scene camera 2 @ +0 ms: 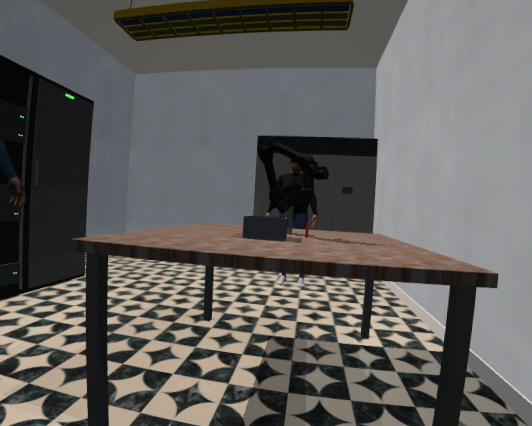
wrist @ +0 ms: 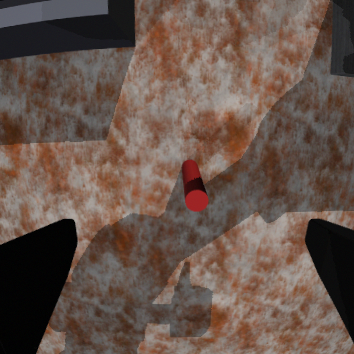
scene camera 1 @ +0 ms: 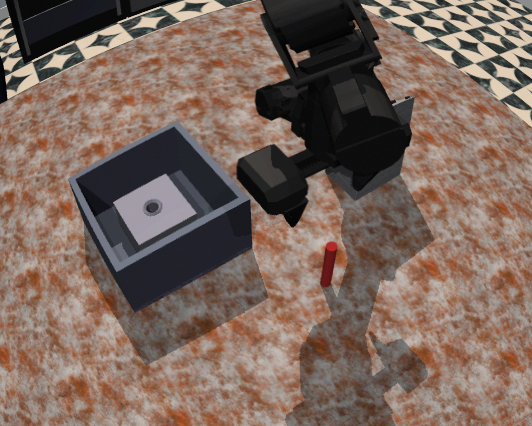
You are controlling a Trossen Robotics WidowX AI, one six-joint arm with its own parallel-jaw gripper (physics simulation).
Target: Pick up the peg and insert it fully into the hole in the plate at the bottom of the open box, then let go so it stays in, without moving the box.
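Where they show: gripper, fingertip midpoint: [scene camera 2: 305, 209] [wrist: 194, 231] [scene camera 1: 325, 205]; arm's base, link origin: [scene camera 2: 286, 211].
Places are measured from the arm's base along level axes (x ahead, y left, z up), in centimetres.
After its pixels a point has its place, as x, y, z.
Observation:
The red peg [scene camera 1: 328, 265] @(18.9, 10.6, -7.7) [scene camera 2: 307, 230] @(19.1, 10.4, -9.0) [wrist: 196, 200] @(18.4, 10.2, -4.7) stands upright on the table, right of the open dark box [scene camera 1: 195, 255] @(30.0, -1.2, -7.7) [scene camera 2: 265, 228] @(39.7, -11.0, -7.7) in scene camera 1. Inside the box, the pale plate [scene camera 1: 172, 212] @(28.6, -8.1, -6.9) has a round hole [scene camera 1: 152, 207] @(29.9, -11.5, -7.9) near its middle. Part of the box [wrist: 75, 40] @(25.3, -0.7, -8.6) shows at the top left of the wrist view. My gripper [scene camera 1: 328, 205] @(18.8, 8.9, 1.7) [wrist: 194, 231] @(18.8, 8.9, 1.7) is open and empty, above the table near the peg. In the wrist view the peg shows between the two fingers sideways, a little farther up the picture than their tips.
A grey block [scene camera 1: 407, 112] @(-3.7, 4.2, 1.0) [wrist: 342, 40] @(4.9, 0.5, -10.9) stands behind my gripper, partly hidden by it in scene camera 1. The mottled table [scene camera 1: 50, 325] @(52.9, -8.2, -12.7) [scene camera 2: 400, 252] @(58.8, 41.3, -12.7) bears the box and peg. The arm's shadow falls around the peg's foot. A person stands beyond the table in scene camera 2.

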